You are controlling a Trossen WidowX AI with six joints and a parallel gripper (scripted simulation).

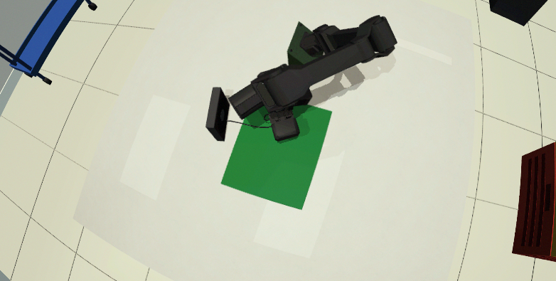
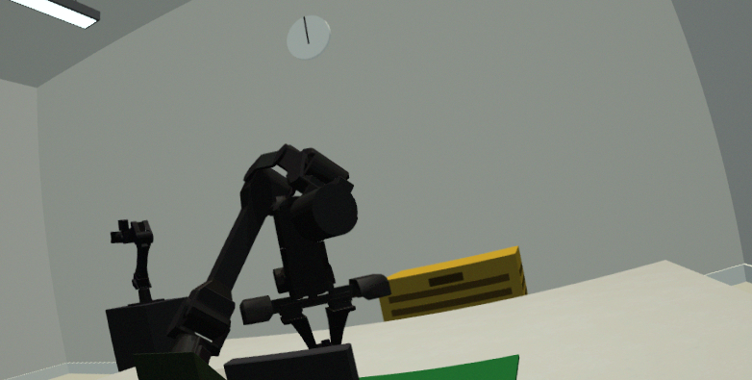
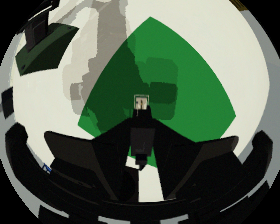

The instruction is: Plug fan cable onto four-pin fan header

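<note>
My gripper tip is now 6 cm above the four-pin fan header. Also, from my gripper tip: black plug: 1 cm above; black fan: 16 cm to the right, 5 cm ahead, 1 cm below; green board: 8 cm below, 7 cm ahead, 1 cm to the left.
</note>
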